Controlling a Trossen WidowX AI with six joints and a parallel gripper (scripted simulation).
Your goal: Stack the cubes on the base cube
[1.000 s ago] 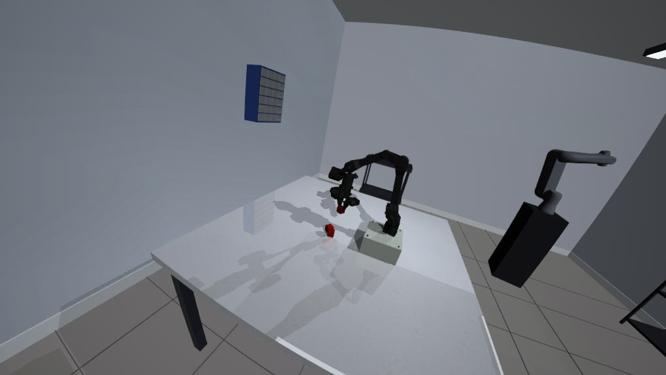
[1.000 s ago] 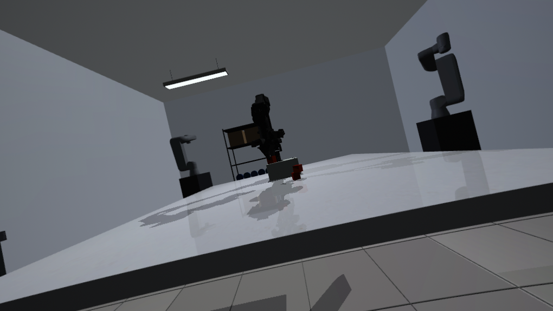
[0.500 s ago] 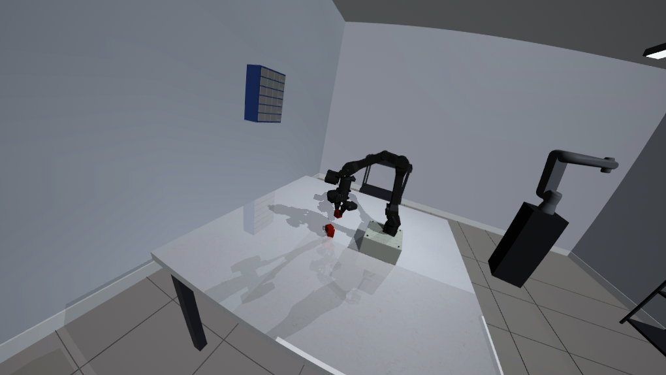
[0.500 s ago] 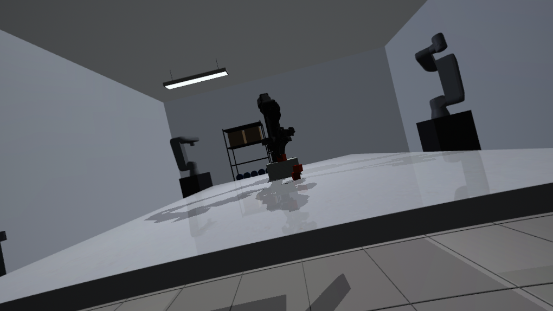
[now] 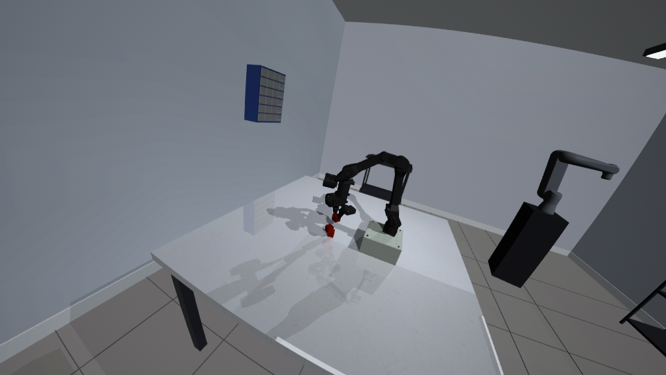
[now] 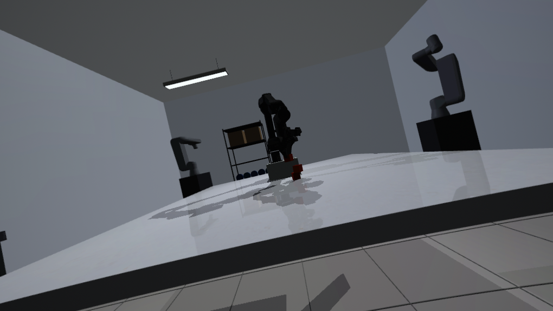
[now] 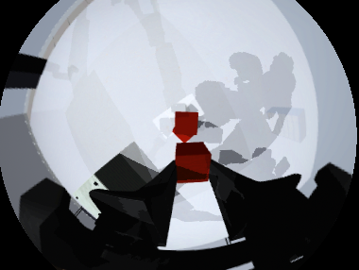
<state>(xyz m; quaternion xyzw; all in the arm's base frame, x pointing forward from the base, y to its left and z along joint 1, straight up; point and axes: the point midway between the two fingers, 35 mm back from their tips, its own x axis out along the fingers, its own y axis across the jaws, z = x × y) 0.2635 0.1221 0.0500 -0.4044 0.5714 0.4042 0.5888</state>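
My gripper tip is now 60 mm above the red cube, 30 mm to the right of it and 10 mm short of it.
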